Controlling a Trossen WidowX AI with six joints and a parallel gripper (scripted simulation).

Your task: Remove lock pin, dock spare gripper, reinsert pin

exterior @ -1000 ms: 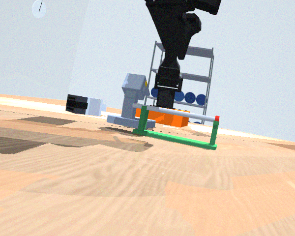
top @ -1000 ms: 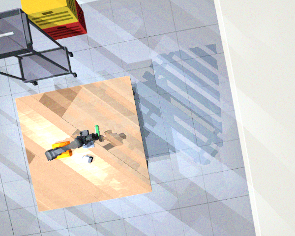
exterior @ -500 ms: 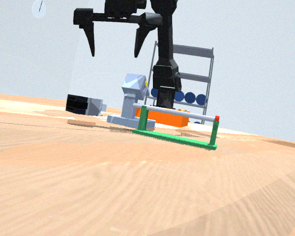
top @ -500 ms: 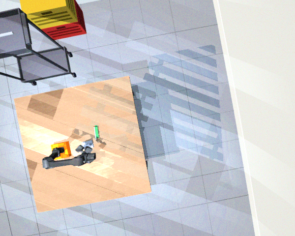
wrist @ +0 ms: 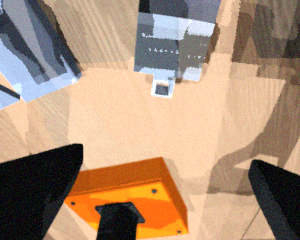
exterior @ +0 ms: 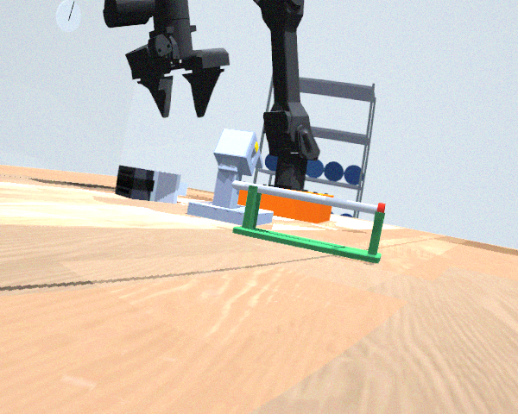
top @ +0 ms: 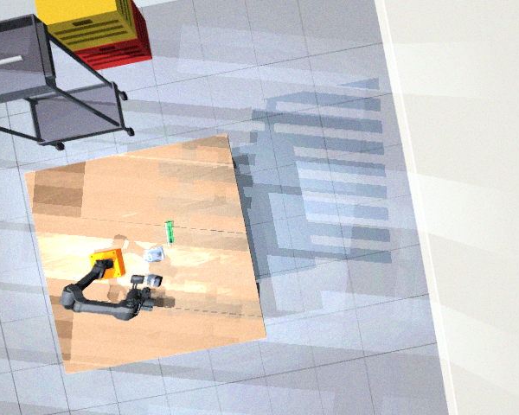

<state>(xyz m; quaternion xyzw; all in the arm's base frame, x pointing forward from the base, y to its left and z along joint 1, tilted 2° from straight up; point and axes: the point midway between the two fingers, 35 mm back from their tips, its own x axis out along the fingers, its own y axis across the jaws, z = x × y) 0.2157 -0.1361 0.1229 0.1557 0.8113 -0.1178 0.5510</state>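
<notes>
My gripper tip is 3 cm short of the spare gripper, 1 cm to the left of it and 11 cm above it. The rest, counted from my gripper tip: green cradle (18 cm ahead, 26 cm to the left, 11 cm below); then mount (7 cm ahead, 14 cm to the left, 8 cm below).
</notes>
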